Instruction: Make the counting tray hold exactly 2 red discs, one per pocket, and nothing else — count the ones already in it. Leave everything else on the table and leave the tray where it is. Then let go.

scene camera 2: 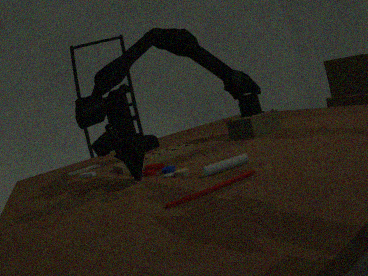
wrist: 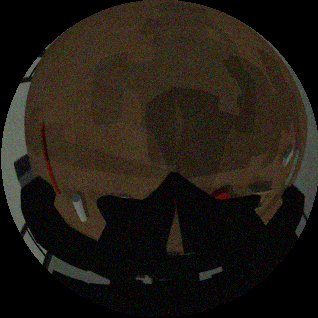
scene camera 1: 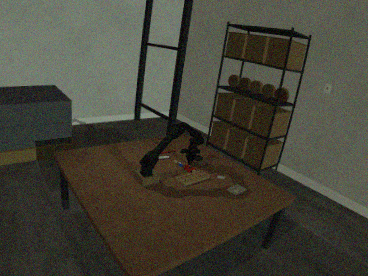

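The wooden counting tray (scene camera 1: 193, 178) lies flat in front of the arm's base; its pockets look empty in scene camera 1, though it is dim. Red discs (scene camera 1: 188, 167) (scene camera 2: 154, 166) lie together on the table just behind the tray, and one red disc (wrist: 221, 194) shows beside the right finger in the wrist view. My gripper (scene camera 1: 190, 162) (scene camera 2: 137, 177) (wrist: 172, 175) is shut with nothing between its fingers. Its tip is down at the table right beside the red discs. A sliver of red shows through the gap behind the fingertips.
A blue disc (scene camera 1: 180, 164) (scene camera 2: 168, 169), a tan disc (scene camera 2: 181, 172), a white cylinder (scene camera 1: 164, 157) (scene camera 2: 225, 164) (wrist: 79, 206) and a red rod (scene camera 1: 168, 151) (scene camera 2: 210, 189) (wrist: 48, 160) lie nearby. A small white block (scene camera 1: 220, 177) and a grey pad (scene camera 1: 236, 189) lie right of the tray. A shelf rack (scene camera 1: 302, 79) stands beyond the table.
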